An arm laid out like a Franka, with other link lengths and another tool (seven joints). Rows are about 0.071 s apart.
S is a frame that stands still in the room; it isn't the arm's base.
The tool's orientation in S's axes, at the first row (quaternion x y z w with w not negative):
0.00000, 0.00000, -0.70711, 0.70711
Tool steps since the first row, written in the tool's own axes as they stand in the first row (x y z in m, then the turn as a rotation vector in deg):
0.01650, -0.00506, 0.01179, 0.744, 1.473, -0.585
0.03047, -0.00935, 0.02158, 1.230, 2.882, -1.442
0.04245, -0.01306, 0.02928, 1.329, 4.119, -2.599
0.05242, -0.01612, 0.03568, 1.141, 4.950, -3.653
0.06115, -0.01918, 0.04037, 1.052, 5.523, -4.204
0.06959, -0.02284, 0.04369, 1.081, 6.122, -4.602
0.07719, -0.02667, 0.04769, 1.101, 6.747, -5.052
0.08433, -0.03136, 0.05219, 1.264, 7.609, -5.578
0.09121, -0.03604, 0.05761, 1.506, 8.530, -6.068
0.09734, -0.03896, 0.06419, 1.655, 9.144, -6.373
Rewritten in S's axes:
-0.00506, -0.01650, 0.01179, 1.473, -0.744, -0.585
-0.00935, -0.03047, 0.02158, 2.882, -1.230, -1.442
-0.01306, -0.04245, 0.02928, 4.119, -1.329, -2.599
-0.01612, -0.05242, 0.03568, 4.950, -1.141, -3.653
-0.01918, -0.06115, 0.04037, 5.523, -1.052, -4.204
-0.02284, -0.06959, 0.04369, 6.122, -1.081, -4.602
-0.02667, -0.07719, 0.04769, 6.747, -1.101, -5.052
-0.03136, -0.08433, 0.05219, 7.609, -1.264, -5.578
-0.03604, -0.09121, 0.05761, 8.530, -1.506, -6.068
-0.03896, -0.09734, 0.06419, 9.144, -1.655, -6.373

